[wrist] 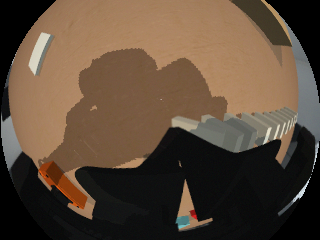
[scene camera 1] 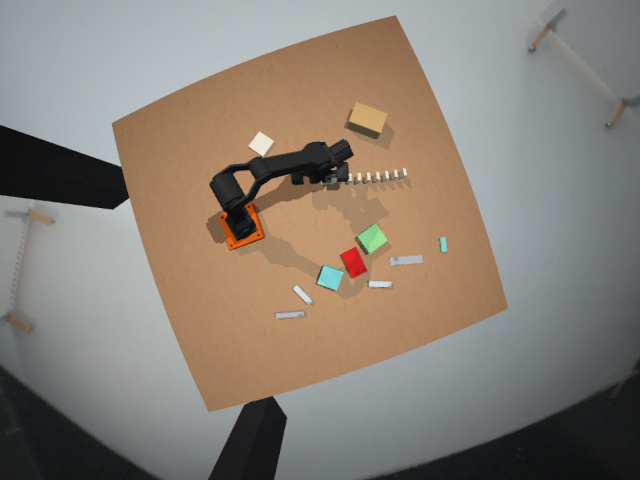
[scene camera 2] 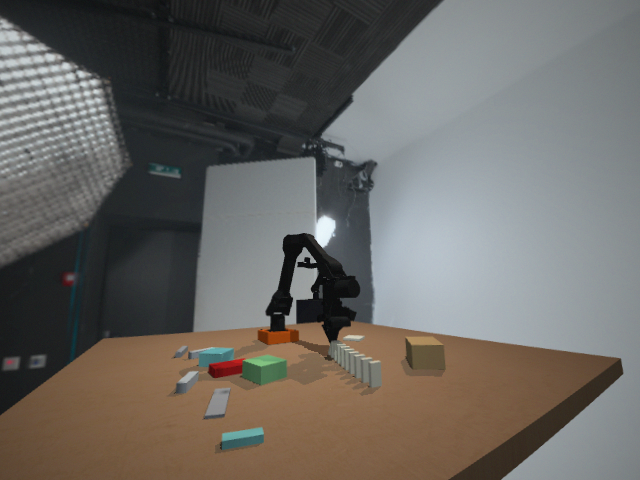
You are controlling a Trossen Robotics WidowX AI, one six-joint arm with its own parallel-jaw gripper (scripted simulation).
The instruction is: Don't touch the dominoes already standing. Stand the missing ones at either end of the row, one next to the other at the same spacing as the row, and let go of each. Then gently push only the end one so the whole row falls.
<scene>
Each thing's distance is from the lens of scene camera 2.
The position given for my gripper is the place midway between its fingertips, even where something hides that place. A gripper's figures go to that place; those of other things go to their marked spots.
my gripper (scene camera 2: 333, 347): 90 cm
green block (scene camera 2: 266, 369): 66 cm
tan box (scene camera 2: 422, 352): 76 cm
The marked spots on the green block and the tan box are 39 cm apart.
</scene>
